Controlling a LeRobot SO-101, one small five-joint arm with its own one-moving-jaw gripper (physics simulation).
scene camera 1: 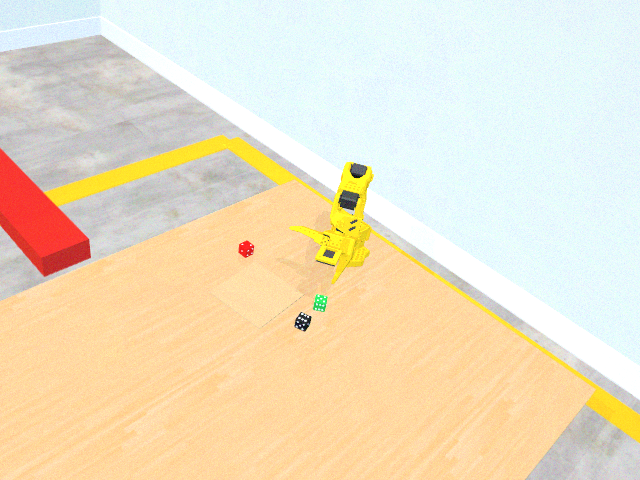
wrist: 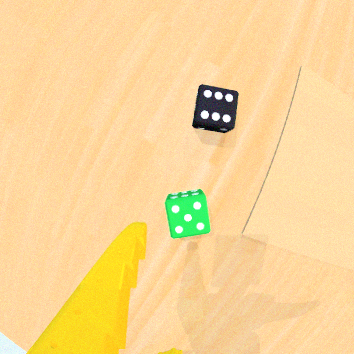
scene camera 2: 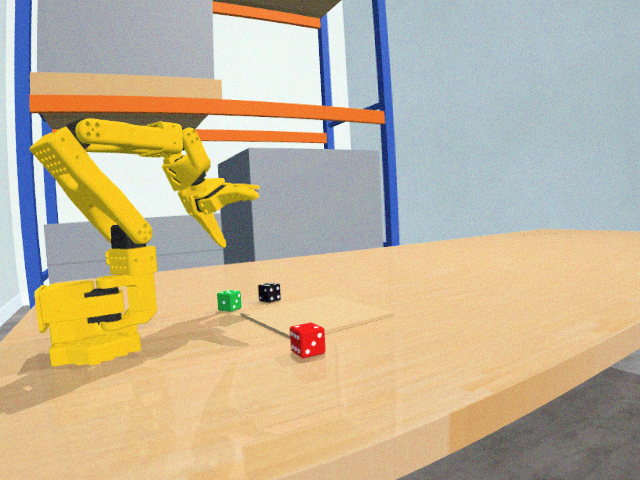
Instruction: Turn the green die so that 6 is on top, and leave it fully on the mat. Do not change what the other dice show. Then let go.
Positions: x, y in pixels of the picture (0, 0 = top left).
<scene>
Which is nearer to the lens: the green die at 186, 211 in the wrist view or the wood-coloured mat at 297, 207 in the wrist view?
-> The green die.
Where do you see a wood-coloured mat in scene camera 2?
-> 333, 314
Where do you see a red die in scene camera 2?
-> At 307, 340
</scene>
